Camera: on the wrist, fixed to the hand. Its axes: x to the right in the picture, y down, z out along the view.
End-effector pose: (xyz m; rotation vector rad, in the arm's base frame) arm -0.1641 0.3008 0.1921 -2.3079 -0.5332 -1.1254
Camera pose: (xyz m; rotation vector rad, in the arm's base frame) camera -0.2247 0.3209 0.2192 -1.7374 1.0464 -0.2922
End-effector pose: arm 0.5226 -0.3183 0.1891 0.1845 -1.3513 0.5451
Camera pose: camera 0.5820 -0.3531 0.1803 -0.8662 -1.2193 1.8751
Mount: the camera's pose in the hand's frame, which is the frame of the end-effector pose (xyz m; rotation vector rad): -0.0108 -0.0565 -0.0388 0.1129 0.0382 1.5456
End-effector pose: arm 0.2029 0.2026 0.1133 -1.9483 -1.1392 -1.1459
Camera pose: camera 0.1352 0.1926 0.1250 -1.8879 0.4448 -0.2111
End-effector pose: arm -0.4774 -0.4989 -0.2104 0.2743 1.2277 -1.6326
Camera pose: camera -0.5330 -0.4640 -0.1880 1.0108 0.5513 -0.3196
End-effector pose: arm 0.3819 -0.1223 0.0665 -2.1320 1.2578 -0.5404
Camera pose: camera 0.3893 -0.1029 0.1327 -0.5705 2.2721 0.0648
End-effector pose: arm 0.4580 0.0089 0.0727 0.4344 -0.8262 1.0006
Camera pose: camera 0.5198 0.0008 0.0423 -0.2518 -1.0350 2.4621
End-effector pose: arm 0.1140 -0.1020 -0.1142 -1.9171 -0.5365 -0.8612
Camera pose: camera 0.0557 -0.1100 -0.0775 -1.5641 0.8710 0.1677
